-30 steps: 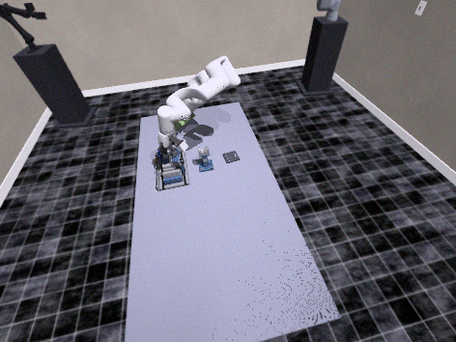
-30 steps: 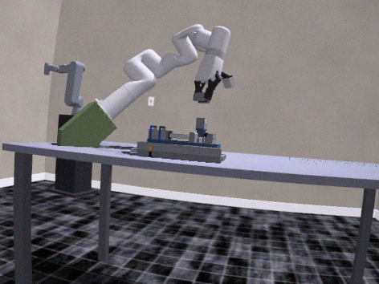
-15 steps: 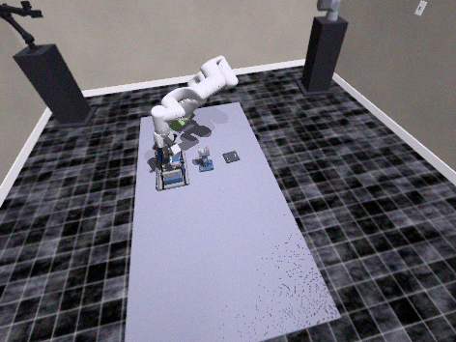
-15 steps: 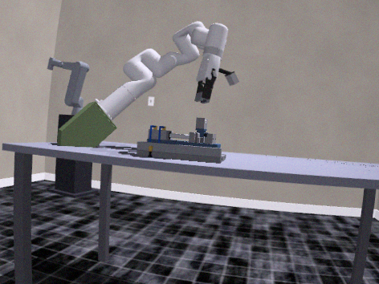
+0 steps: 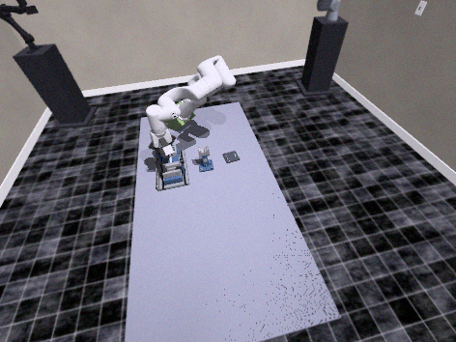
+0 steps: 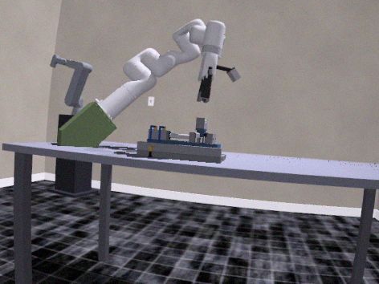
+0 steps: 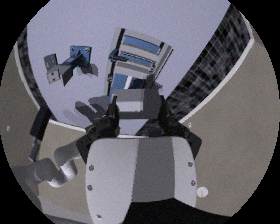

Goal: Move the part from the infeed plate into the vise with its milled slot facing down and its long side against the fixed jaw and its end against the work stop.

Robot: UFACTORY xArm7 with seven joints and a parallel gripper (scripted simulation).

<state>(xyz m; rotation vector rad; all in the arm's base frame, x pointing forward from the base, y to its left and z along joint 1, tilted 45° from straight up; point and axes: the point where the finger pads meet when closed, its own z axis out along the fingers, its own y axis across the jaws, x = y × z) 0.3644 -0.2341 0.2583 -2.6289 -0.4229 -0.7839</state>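
My hand is 200 mm above the blue vise bed, 60 mm past it and 10 mm to the left of it. Also, from my hand: part 20 mm below; air cylinder 160 mm below, 150 mm behind, 20 mm to the right.
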